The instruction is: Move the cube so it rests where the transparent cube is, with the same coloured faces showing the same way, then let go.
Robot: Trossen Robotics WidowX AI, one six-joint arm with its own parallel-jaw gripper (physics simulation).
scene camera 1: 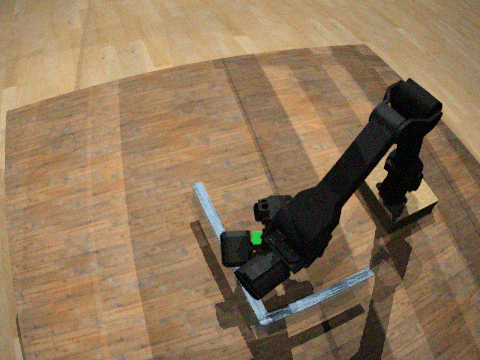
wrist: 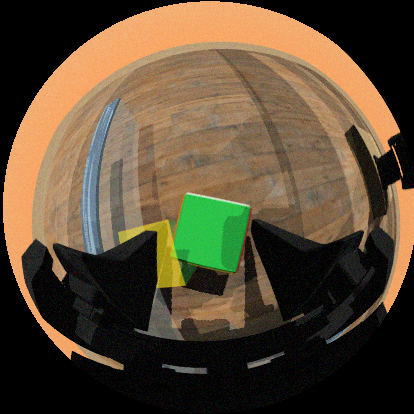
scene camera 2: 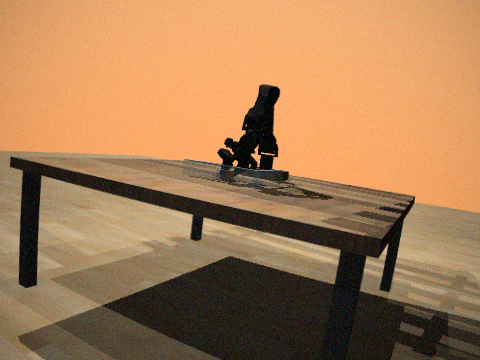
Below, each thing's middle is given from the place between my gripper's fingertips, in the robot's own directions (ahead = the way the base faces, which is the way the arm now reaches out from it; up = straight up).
Scene:
My hand is 40 mm past the grey L-shaped rail (scene camera 1: 261, 321) and 20 mm below it. The rest, counted from my hand: transparent cube (wrist: 171, 272) (40 mm ahead, 20 mm to the left).

